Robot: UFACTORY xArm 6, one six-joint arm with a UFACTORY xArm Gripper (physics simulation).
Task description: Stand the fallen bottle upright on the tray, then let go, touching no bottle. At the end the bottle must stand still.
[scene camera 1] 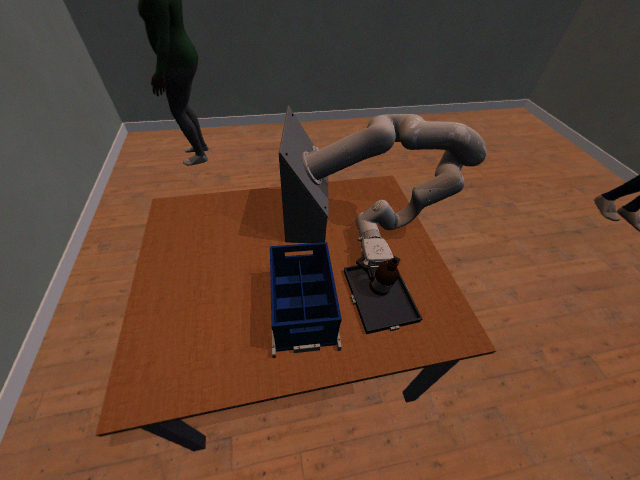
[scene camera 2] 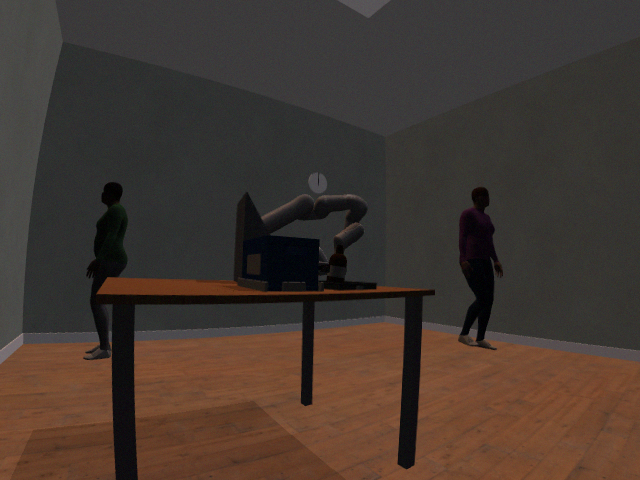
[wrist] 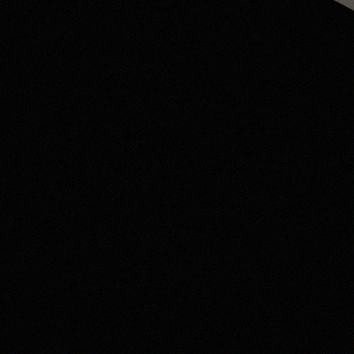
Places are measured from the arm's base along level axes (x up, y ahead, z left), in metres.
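Pixels of known places: gripper, between the fingertips: [scene camera 1: 384, 279] [scene camera 2: 337, 269]; arm's base, origin of its link: [scene camera 1: 311, 168] [scene camera 2: 259, 228].
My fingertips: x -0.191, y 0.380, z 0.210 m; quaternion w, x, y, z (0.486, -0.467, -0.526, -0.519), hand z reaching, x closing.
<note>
Ahead of a thing's pixels: the offset from my fingertips to its middle.
The brown bottle @(dx +0.025, dy -0.004, dz +0.003 m) [scene camera 1: 385, 275] [scene camera 2: 338, 266] with a pale label stands upright at the back part of the dark tray @(dx -0.061, dy +0.016, dz -0.007 m) [scene camera 1: 390, 313] [scene camera 2: 364, 285], its neck up. Its base is at tray level in scene camera 2; whether it bears fully on the tray cannot be told. My gripper [scene camera 1: 380, 269] [scene camera 2: 329, 268] is low behind the bottle, roughly sideways, and shut on its body. The fingers are partly hidden by the bottle. The wrist view is almost wholly black, so neither the bottle nor the fingers can be made out there.
A blue divided crate @(dx +0.014, dy +0.036, dz -0.281 m) [scene camera 1: 338, 311] [scene camera 2: 289, 263] stands beside the tray, on the left in scene camera 1. Small pale blocks sit at the crate's front and the tray's edges. The grey mounting panel [scene camera 1: 303, 206] rises behind the crate. Two people stand away from the table.
</note>
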